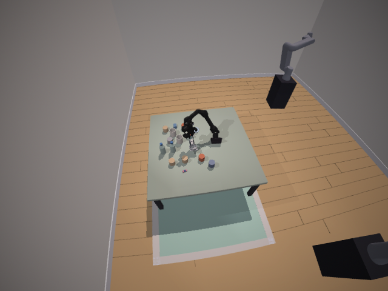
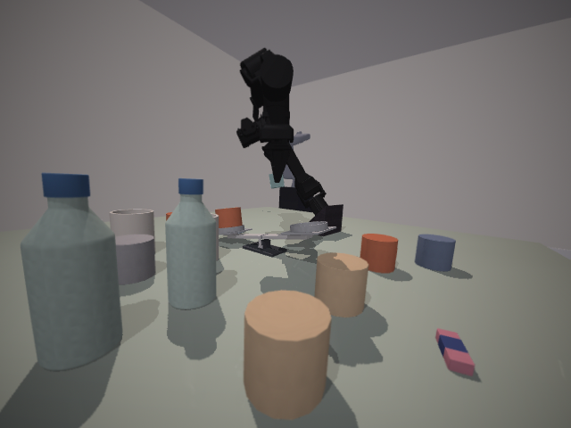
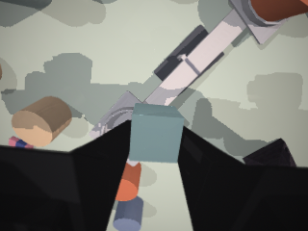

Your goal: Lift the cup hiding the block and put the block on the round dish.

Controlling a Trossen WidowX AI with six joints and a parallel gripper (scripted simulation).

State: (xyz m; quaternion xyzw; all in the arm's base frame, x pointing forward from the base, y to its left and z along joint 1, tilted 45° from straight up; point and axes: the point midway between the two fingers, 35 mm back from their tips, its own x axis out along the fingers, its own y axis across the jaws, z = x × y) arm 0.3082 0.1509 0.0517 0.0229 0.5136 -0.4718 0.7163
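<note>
My gripper tip is 280 mm to the left of the pale blue round dish, 170 mm above it and 60 mm past it. Round my gripper tip: balance 140 mm below, 50 mm to the right, 10 mm behind; pale teal block 10 mm above; balance beam 130 mm below, 50 mm to the right, 10 mm behind.
</note>
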